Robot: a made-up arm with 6 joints.
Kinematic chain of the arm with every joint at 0, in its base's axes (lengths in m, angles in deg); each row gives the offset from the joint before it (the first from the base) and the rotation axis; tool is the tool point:
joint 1: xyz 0 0 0.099 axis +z
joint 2: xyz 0 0.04 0 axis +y
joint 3: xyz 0 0 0.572 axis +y
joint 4: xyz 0 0 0.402 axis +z
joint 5: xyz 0 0 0 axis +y
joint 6: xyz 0 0 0.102 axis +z
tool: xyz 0 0 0
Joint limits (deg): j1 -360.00..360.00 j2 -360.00..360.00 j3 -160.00..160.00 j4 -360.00..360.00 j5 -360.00..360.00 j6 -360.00..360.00
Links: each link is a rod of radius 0.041 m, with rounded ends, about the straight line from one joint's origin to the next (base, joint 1, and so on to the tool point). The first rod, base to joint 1, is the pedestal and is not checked.
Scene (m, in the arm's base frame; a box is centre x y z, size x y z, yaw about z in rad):
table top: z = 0
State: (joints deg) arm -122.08 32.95 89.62 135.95 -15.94 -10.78
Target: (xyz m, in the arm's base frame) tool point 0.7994 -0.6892 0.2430
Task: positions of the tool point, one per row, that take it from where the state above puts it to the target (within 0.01 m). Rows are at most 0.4 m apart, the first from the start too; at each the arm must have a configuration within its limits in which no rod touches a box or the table.
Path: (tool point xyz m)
1: -0.4435 -0.5127 0.5273
2: -0.4283 -0.3481 0.7481
3: -0.3030 -0.1768 0.9255
4: -0.0787 -0.0521 1.0331
5: 0.2047 -0.0167 1.0519
6: 0.4888 -0.0892 0.9733
7: 0.7106 -0.2569 0.8005
8: 0.8213 -0.4772 0.5487
9: 0.7993 -0.6893 0.2431

